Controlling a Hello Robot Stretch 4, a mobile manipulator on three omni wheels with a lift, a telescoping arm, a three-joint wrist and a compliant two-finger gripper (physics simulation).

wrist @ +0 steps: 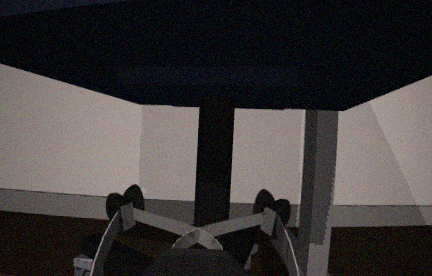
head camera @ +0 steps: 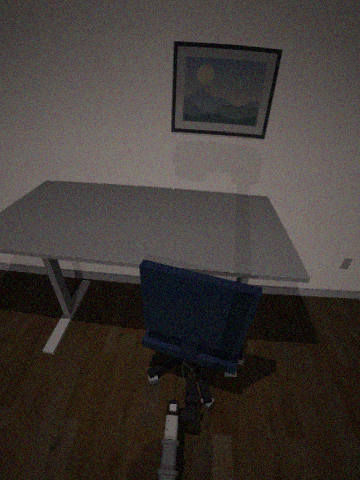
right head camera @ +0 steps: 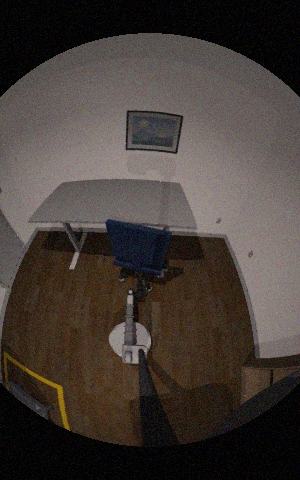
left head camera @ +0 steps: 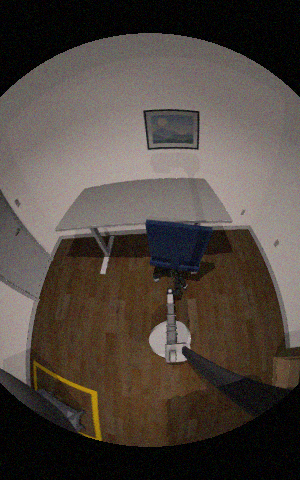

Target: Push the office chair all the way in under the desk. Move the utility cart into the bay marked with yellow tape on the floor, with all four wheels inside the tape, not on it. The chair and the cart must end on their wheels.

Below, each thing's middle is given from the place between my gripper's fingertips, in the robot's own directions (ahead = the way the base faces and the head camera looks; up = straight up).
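The chair seat (head camera: 204,319) is here, and my hand is 410 mm below it, 130 mm short of it and 20 mm to the left of it. Then there is the framed picture (head camera: 220,89), which is 1250 mm above my hand, 780 mm ahead of it and 50 mm to the right of it.
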